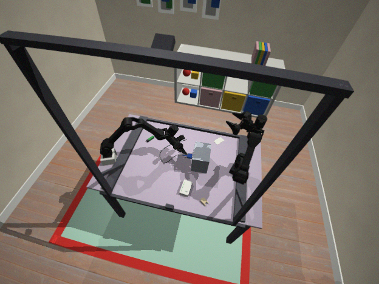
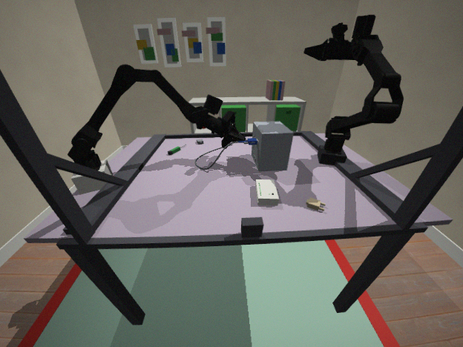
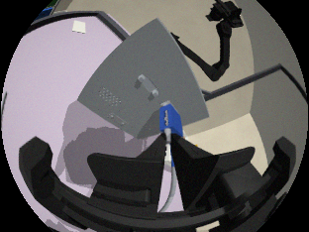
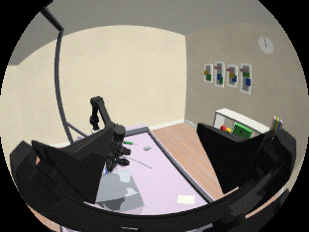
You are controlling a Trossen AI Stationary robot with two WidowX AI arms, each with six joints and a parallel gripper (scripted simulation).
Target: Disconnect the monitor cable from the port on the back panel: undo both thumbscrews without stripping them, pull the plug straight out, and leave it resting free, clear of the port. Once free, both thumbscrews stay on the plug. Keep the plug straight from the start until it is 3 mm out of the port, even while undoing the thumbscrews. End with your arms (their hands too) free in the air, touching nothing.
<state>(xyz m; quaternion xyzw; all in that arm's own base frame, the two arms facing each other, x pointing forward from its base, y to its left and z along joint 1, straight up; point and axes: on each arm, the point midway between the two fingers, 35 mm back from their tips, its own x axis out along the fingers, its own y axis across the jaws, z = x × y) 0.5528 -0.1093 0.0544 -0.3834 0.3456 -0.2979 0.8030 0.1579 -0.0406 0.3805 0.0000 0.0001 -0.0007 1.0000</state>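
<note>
Right now the blue plug is 30 mm behind my left hand, 40 mm to the right of it and 10 mm below it. The rest, counted from my left hand: back panel: 10 mm behind, 80 mm to the right, 40 mm below; grey box: 20 mm behind, 140 mm to the right, 40 mm below; white device: 230 mm behind, 40 mm to the right, 110 mm below.
</note>
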